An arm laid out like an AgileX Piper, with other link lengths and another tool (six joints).
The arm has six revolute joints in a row. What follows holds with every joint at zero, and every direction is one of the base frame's.
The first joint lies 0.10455 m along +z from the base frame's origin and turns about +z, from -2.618 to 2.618 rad.
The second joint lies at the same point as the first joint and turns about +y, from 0 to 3.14 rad.
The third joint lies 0.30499 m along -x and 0.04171 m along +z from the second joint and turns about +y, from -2.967 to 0 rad.
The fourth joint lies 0.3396 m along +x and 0.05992 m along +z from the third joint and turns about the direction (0.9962, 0, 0.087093), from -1.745 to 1.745 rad.
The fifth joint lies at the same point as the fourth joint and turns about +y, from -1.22 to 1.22 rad.
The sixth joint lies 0.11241 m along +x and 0.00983 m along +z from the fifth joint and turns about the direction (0.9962, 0, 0.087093), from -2.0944 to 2.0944 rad.
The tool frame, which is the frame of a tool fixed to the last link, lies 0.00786 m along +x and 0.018 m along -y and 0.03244 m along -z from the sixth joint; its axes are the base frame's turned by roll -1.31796, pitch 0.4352 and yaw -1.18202 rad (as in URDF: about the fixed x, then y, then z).
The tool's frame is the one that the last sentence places.
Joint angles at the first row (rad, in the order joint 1, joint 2, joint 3, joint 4, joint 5, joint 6):
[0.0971 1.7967 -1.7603 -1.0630 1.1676 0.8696]
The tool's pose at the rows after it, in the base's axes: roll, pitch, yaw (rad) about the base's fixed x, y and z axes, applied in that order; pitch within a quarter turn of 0, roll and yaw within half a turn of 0; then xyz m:
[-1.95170 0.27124 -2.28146 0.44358 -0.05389 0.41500]
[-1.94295 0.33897 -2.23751 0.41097 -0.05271 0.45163]
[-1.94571 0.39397 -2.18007 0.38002 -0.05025 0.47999]
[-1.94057 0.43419 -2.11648 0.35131 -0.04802 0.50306]
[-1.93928 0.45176 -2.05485 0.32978 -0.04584 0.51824]
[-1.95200 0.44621 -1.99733 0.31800 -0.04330 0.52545]
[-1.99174 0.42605 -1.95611 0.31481 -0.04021 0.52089]
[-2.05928 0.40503 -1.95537 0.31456 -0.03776 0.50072]
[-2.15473 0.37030 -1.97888 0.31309 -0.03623 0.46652]
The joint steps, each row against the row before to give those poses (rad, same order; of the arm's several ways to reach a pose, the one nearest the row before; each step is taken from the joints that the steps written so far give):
[0.0000 -0.1110 0.0000 0.0573 0.0000 -0.0328]
[0.0000 -0.0998 0.0000 0.0735 0.0001 -0.0606]
[0.0000 -0.0879 0.0000 0.0872 0.0000 -0.0740]
[0.0000 -0.0769 0.0000 0.0781 -0.0001 -0.0725]
[0.0000 -0.0555 0.0000 0.0673 0.0004 -0.0718]
[0.0000 -0.0307 0.0000 0.0610 0.0000 -0.0759]
[0.0000 -0.0157 0.0214 0.0545 0.0000 -0.0674]
[0.0000 -0.0199 0.0715 0.0321 0.0000 -0.0261]
[0.0000 -0.0279 0.1179 0.0189 0.0000 -0.0089]

